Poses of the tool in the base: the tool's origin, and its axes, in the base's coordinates. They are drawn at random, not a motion.
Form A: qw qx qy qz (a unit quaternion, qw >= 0); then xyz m.
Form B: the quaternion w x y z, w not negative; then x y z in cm. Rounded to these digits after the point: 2 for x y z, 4 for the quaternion.
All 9 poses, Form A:
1: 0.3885 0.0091 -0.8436 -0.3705 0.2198 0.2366 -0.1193
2: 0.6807 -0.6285 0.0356 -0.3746 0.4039 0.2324 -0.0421
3: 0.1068 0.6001 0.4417 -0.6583 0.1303 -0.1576 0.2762
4: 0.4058 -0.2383 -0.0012 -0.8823 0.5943 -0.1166 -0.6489
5: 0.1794 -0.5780 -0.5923 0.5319 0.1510 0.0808 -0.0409
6: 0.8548 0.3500 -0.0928 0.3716 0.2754 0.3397 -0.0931
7: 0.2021 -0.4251 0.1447 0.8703 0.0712 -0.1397 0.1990
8: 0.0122 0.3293 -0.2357 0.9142 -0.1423 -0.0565 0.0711
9: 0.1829 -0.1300 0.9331 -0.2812 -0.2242 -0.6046 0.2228
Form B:
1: 0.3885 0.0091 -0.8436 -0.3705 21.98 23.66 -11.93
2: 0.6807 -0.6285 0.0356 -0.3746 40.39 23.24 -4.21
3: 0.1068 0.6001 0.4417 -0.6583 13.03 -15.76 27.62
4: 0.4058 -0.2383 -0.0012 -0.8823 59.43 -11.66 -64.89
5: 0.1794 -0.5780 -0.5923 0.5319 15.10 8.08 -4.09
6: 0.8548 0.3500 -0.0928 0.3716 27.54 33.97 -9.31
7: 0.2021 -0.4251 0.1447 0.8703 7.12 -13.97 19.90
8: 0.0122 0.3293 -0.2357 0.9142 -14.23 -5.65 7.11
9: 0.1829 -0.1300 0.9331 -0.2812 -22.42 -60.46 22.28
